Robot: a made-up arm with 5 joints. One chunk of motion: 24 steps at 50 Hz.
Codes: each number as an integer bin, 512 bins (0 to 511) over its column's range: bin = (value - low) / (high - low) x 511, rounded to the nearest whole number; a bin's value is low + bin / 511 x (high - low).
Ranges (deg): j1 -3.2..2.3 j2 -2..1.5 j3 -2.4..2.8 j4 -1.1..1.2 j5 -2.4..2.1
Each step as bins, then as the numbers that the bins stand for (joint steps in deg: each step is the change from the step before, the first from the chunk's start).
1 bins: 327 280 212 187 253
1 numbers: 0.320 -0.082 -0.243 -0.258 -0.172
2 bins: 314 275 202 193 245
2 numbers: 0.180 -0.116 -0.344 -0.231 -0.242
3 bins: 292 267 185 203 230
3 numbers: -0.057 -0.171 -0.517 -0.186 -0.375
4 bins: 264 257 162 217 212
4 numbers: -0.359 -0.240 -0.751 -0.123 -0.533
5 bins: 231 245 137 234 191
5 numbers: -0.714 -0.322 -1.006 -0.047 -0.718
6 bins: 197 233 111 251 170
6 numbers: -1.080 -0.404 -1.270 0.030 -0.903
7 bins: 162 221 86 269 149
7 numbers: -1.456 -0.486 -1.525 0.111 -1.088
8 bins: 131 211 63 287 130
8 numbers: -1.790 -0.555 -1.759 0.192 -1.255
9 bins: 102 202 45 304 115
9 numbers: -2.102 -0.616 -1.942 0.268 -1.387
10 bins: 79 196 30 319 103
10 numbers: -2.350 -0.658 -2.095 0.336 -1.493
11 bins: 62 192 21 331 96
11 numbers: -2.533 -0.685 -2.186 0.390 -1.555
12 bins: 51 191 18 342 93
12 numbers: -2.651 -0.692 -2.217 0.439 -1.581
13 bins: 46 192 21 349 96
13 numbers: -2.705 -0.685 -2.186 0.471 -1.555
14 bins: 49 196 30 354 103
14 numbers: -2.673 -0.658 -2.095 0.493 -1.493
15 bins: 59 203 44 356 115
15 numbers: -2.565 -0.610 -1.952 0.502 -1.387
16 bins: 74 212 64 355 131
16 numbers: -2.404 -0.548 -1.749 0.498 -1.246
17 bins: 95 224 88 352 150
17 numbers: -2.177 -0.466 -1.505 0.484 -1.079
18 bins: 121 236 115 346 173
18 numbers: -1.898 -0.384 -1.230 0.457 -0.877
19 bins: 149 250 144 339 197
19 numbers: -1.596 -0.288 -0.935 0.426 -0.665
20 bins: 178 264 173 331 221
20 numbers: -1.284 -0.192 -0.640 0.390 -0.454
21 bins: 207 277 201 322 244
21 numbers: -0.972 -0.103 -0.355 0.349 -0.251
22 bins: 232 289 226 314 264
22 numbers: -0.703 -0.021 -0.100 0.313 -0.075
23 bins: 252 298 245 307 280
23 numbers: -0.488 0.041 0.093 0.282 0.066
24 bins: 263 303 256 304 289
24 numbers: -0.369 0.075 0.205 0.268 0.145
